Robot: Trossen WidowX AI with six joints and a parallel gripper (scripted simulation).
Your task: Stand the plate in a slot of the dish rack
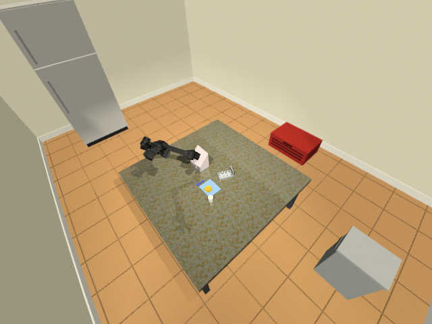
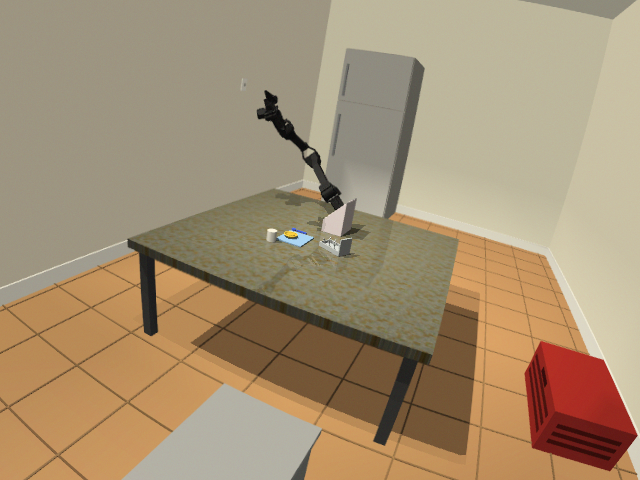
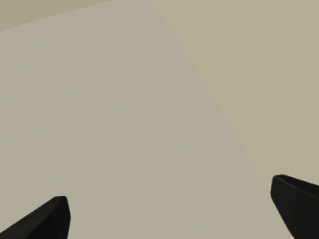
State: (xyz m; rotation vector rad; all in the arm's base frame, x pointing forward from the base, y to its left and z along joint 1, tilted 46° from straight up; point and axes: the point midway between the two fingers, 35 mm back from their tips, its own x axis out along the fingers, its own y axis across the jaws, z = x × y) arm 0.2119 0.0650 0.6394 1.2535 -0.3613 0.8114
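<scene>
Now: gripper tip 63 cm above the plate, 28 cm to the right of it and 10 cm short of it. From my gripper tip the other things lie so: cream cup: 62 cm below, 22 cm to the left, 19 cm ahead; blue utensil: 64 cm below, 27 cm to the left, 1 cm behind; light blue pad: 64 cm below, 30 cm to the left, 10 cm ahead.
</scene>
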